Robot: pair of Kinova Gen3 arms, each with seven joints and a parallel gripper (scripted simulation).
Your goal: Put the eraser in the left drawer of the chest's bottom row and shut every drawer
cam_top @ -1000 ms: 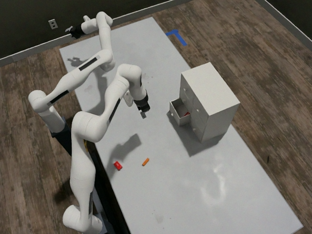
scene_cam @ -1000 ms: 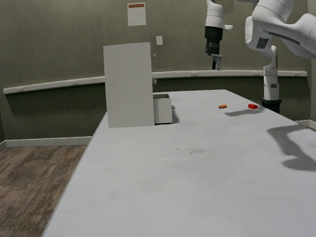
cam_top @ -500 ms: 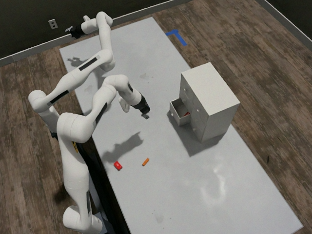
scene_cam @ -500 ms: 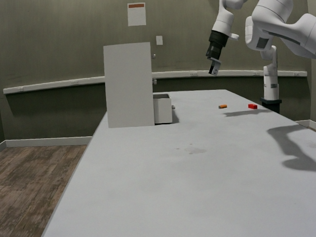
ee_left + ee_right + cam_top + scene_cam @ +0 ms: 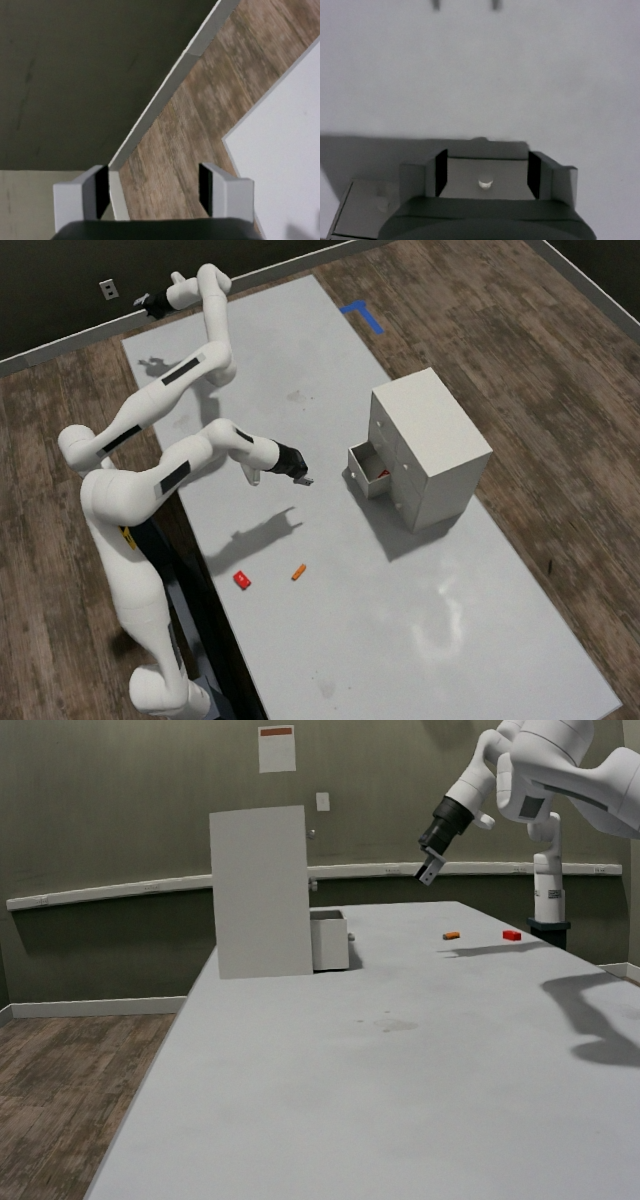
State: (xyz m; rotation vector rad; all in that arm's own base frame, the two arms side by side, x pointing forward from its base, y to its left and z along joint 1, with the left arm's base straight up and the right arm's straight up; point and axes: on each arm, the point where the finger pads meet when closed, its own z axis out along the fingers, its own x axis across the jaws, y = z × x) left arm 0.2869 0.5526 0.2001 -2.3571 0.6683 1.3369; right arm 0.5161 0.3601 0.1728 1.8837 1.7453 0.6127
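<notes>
The eraser is 26 cm ahead of my right hand, 16 cm below it and 3 cm to the right of it. From my right hand the other things lie so: orange battery (19 cm to the right, 17 cm below, 11 cm behind).
</notes>
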